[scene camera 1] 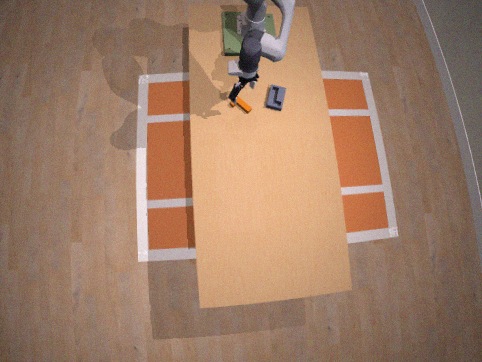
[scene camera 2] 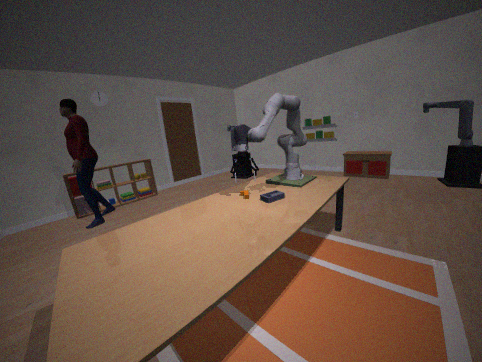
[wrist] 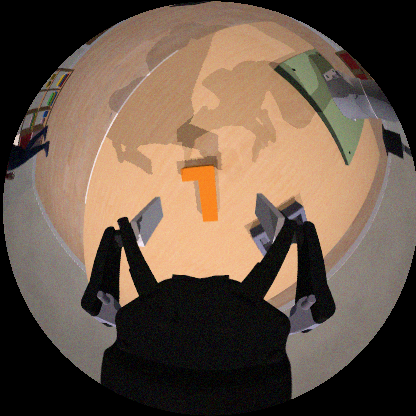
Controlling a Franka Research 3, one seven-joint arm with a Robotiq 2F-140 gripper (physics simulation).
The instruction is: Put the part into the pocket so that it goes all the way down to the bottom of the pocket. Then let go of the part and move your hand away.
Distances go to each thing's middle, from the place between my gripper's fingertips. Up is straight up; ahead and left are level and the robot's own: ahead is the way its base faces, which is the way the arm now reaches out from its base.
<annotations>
Right now my hand is 1 cm short of the orange L-shaped part (wrist: 204, 173), 1 cm to the left of it and 9 cm above it. Round my hand: grey-blue pocket block (wrist: 257, 232) 21 cm to the left, 9 cm below.
</annotations>
